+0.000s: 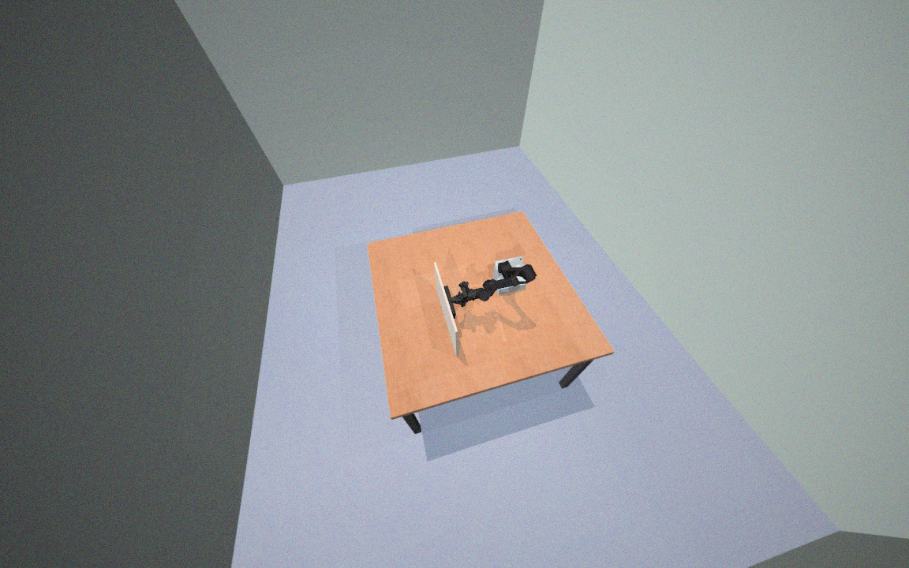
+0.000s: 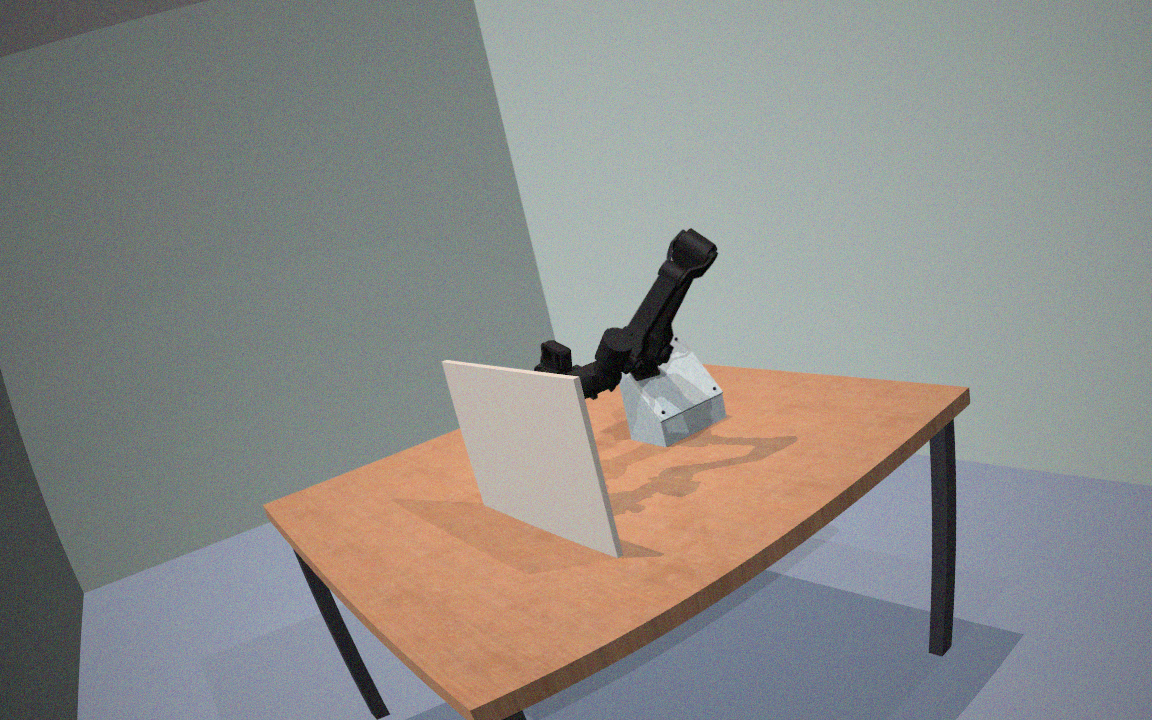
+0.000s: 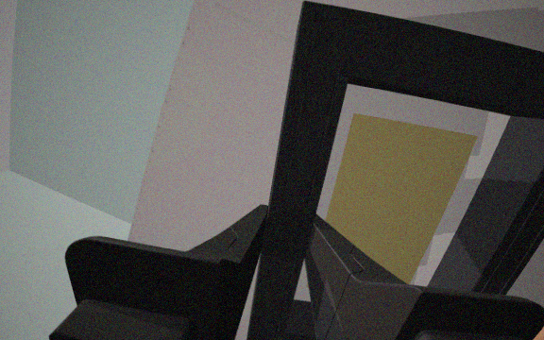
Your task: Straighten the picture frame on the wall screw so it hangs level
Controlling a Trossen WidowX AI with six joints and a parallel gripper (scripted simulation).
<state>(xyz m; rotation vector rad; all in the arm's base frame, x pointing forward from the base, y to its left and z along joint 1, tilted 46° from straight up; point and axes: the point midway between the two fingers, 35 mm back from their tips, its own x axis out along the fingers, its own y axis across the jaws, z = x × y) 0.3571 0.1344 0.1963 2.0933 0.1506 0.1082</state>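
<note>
Now: gripper tip 5 cm above the picture frame and 2 cm to the left of it. Also, from my gripper tip: wall panel: 8 cm below, 1 cm ahead.
</note>
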